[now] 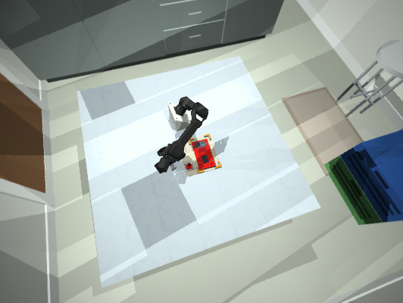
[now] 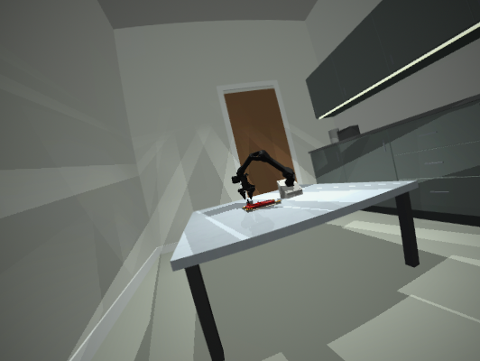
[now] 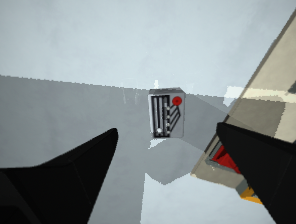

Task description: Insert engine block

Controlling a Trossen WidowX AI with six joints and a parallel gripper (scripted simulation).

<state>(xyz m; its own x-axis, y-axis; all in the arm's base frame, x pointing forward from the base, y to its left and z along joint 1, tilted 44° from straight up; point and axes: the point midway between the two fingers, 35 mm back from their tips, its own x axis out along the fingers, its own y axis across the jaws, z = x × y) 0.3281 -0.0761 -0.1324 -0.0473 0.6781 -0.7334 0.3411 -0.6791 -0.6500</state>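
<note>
Right now the engine block is 3 cm below my gripper tip.
</note>
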